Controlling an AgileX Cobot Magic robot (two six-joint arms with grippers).
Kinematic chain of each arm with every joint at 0, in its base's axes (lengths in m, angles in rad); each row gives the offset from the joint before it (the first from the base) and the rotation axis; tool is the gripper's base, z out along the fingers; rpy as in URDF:
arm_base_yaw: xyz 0 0 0.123 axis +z
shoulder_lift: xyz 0 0 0 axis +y
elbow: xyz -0.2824 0 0.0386 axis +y
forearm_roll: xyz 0.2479 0 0.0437 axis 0.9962 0 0.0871
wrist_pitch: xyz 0 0 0 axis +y
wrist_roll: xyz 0.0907 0 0.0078 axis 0.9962 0 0.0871
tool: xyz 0 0 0 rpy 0 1.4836 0
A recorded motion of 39 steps. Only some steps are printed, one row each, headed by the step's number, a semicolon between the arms.
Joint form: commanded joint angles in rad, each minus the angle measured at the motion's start. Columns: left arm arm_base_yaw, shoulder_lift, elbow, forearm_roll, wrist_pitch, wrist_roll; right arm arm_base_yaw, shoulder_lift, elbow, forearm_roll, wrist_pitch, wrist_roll.
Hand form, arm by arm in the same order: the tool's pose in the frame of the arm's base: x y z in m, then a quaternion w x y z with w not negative. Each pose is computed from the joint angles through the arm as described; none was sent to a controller.
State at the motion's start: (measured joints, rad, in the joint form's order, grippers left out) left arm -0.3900 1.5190 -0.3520 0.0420 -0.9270 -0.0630; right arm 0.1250 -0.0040 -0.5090 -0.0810 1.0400 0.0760
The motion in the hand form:
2: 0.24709 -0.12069 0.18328 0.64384 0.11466 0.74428 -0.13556; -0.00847 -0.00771 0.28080 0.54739 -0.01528 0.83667 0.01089
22: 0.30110 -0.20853 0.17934 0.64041 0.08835 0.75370 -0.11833; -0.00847 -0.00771 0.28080 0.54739 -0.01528 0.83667 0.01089
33: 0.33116 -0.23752 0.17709 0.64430 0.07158 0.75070 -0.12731; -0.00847 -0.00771 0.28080 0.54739 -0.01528 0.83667 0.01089
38: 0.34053 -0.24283 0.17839 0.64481 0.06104 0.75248 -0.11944; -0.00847 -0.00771 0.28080 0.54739 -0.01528 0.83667 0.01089
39: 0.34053 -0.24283 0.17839 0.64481 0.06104 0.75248 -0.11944; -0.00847 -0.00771 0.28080 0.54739 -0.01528 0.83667 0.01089
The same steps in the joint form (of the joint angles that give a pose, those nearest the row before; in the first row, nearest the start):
2: -0.1100 0.0740 -0.0880 -0.2140 -0.0100 0.0920; -0.0070 -0.0250 0.0030 -0.0040 -0.0030 0.0010
22: -0.3120 0.3370 -0.4750 -0.5820 0.0740 0.3080; -0.0070 -0.0250 0.0030 -0.0040 -0.0030 0.0010
33: -0.3230 0.4530 -0.6590 -0.6340 0.1110 0.3330; -0.0070 -0.0250 0.0030 -0.0040 -0.0030 0.0010
38: -0.3230 0.4790 -0.7150 -0.6850 0.1280 0.3750; -0.0070 -0.0250 0.0030 -0.0040 -0.0030 0.0010
39: -0.3230 0.4790 -0.7150 -0.6850 0.1280 0.3750; -0.0070 -0.0250 0.0030 -0.0040 -0.0030 0.0010

